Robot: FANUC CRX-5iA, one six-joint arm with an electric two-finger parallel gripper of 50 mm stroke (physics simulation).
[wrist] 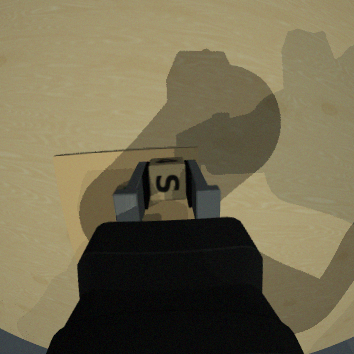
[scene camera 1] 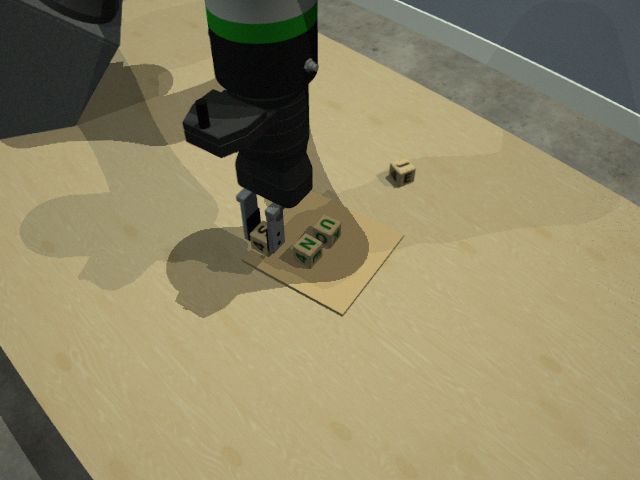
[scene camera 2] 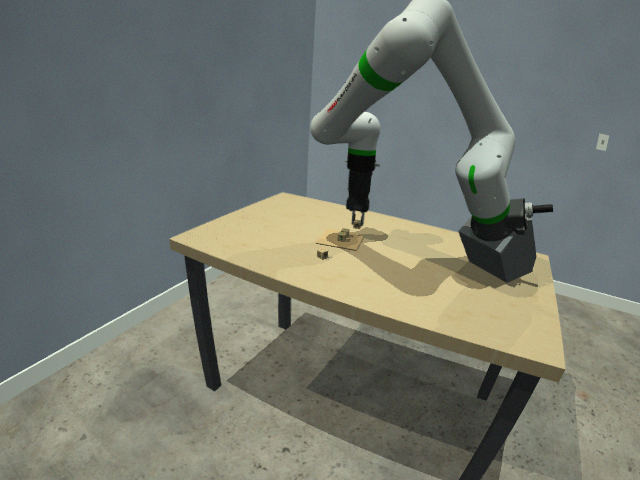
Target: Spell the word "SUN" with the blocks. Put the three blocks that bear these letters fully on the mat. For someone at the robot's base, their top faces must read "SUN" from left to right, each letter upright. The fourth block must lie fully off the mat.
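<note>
My gripper is shut on the S block and holds it raised near the corner of the mat. Its top shows a black S, lying sideways in the wrist view. The N block and the U block rest close together on the mat, letters up in green. Seen from the robot's base, U is left of N. The fourth block lies fully off the mat, E on one side.
The robot's base stands at one end of the wooden table. The arm's shadow falls over much of the mat and both placed blocks. In the wrist view, the gripper body hides the N and U blocks.
</note>
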